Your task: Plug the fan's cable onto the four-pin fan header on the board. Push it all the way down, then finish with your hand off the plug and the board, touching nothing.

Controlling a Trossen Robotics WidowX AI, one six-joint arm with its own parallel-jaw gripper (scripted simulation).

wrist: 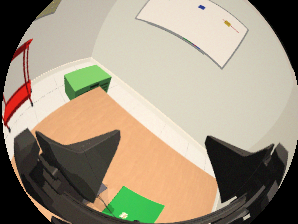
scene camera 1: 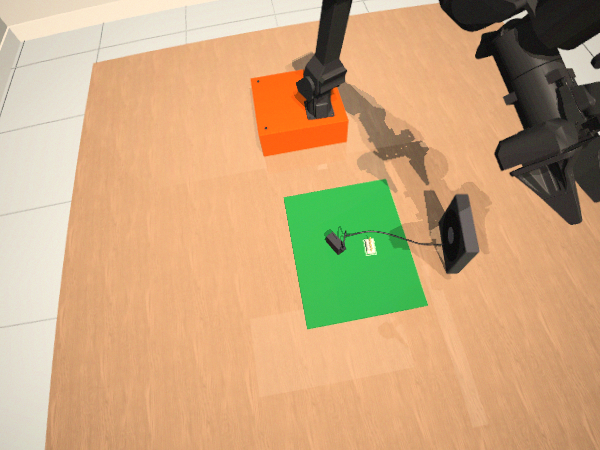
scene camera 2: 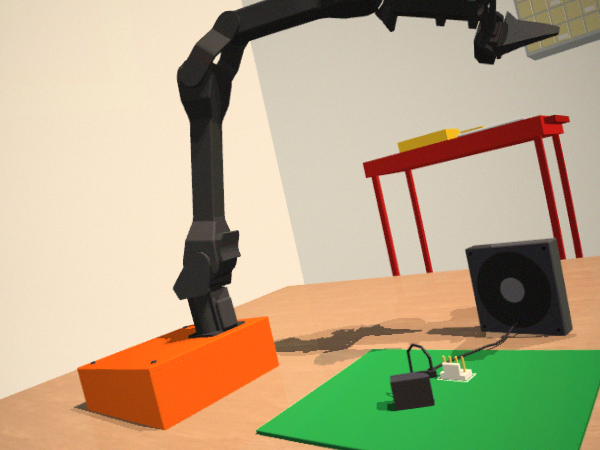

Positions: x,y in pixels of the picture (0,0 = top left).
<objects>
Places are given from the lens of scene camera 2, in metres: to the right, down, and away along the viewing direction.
green board [scene camera 2: 514,392]: 0.21, 0.16, 0.46
black plug [scene camera 2: 413,390]: 0.11, 0.17, 0.47
black fan [scene camera 2: 523,282]: 0.29, 0.07, 0.61
The marked spots on the black fan and the green board are 0.19 m apart.
</objects>
